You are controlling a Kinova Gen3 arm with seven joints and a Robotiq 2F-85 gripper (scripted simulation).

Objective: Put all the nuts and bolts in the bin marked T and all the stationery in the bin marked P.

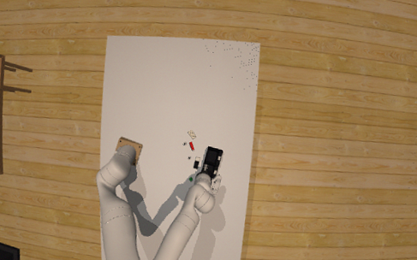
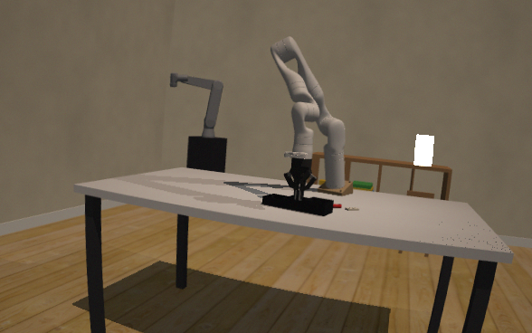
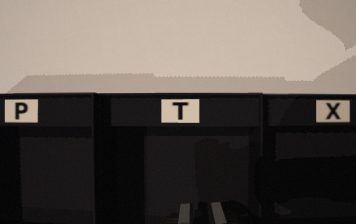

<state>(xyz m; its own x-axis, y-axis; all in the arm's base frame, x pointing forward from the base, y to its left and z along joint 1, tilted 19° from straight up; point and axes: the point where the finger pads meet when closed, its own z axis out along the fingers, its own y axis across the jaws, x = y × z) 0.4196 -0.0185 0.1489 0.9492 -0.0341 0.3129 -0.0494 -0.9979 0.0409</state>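
Right now the black double bin is 30 mm ahead of my hand, 20 mm below it and 10 mm to the left of it. Round my hand: black eraser (50 mm behind, 40 mm to the left, 40 mm below); red battery (120 mm to the left, 90 mm behind, 40 mm below); green die (70 mm to the right, 70 mm behind, 40 mm below).
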